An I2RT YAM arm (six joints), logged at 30 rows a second.
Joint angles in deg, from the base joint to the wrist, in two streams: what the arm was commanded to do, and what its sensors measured. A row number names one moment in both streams.
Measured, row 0:
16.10, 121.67, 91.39, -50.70, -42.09, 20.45
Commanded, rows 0 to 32:
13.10, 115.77, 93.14, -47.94, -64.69, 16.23
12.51, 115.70, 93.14, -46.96, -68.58, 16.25
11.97, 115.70, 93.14, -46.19, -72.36, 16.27
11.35, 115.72, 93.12, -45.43, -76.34, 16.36
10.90, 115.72, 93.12, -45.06, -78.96, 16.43
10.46, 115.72, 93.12, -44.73, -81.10, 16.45
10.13, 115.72, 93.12, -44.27, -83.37, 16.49
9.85, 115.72, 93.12, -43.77, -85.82, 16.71
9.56, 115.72, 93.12, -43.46, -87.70, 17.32
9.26, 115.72, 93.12, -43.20, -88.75, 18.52
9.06, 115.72, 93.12, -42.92, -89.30, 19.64
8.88, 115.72, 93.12, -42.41, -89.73, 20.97
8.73, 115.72, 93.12, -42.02, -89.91, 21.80
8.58, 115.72, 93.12, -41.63, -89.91, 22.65
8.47, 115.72, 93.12, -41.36, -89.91, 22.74
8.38, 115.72, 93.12, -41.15, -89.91, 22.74
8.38, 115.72, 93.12, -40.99, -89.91, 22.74
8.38, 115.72, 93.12, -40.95, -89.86, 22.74
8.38, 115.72, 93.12, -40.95, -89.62, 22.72
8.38, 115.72, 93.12, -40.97, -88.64, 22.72
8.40, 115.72, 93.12, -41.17, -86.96, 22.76
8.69, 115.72, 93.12, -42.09, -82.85, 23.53
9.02, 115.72, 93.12, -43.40, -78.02, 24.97
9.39, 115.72, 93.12, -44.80, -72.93, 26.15
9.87, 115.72, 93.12, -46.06, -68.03, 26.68
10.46, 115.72, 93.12, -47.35, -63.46, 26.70
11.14, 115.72, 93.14, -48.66, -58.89, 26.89
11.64, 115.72, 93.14, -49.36, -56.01, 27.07
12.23, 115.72, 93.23, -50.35, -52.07, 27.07
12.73, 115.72, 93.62, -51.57, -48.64, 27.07
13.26, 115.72, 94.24, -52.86, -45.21, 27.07
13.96, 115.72, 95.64, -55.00, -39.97, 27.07
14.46, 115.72, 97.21, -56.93, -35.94, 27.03
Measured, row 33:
12.91, 116.95, 92.84, -54.76, -53.23, 26.52
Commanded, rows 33 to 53:
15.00, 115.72, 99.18, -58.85, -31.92, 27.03
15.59, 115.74, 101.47, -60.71, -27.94, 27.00
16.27, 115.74, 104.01, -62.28, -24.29, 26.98
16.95, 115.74, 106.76, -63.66, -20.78, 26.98
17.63, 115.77, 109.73, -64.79, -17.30, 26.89
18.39, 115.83, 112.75, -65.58, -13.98, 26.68
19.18, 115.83, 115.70, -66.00, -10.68, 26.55
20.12, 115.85, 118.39, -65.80, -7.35, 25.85
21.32, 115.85, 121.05, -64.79, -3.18, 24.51
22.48, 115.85, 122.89, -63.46, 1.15, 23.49
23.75, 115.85, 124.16, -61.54, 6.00, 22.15
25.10, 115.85, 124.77, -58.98, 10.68, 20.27
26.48, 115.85, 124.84, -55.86, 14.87, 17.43
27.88, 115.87, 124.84, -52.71, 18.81, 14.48
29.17, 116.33, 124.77, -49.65, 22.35, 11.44
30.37, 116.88, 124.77, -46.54, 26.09, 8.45
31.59, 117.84, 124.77, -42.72, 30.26, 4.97
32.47, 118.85, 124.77, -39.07, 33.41, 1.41
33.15, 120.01, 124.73, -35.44, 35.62, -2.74
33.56, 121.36, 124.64, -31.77, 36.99, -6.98
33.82, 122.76, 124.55, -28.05, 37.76, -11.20
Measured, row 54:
33.39, 118.74, 123.98, -32.36, 24.91, 4.45
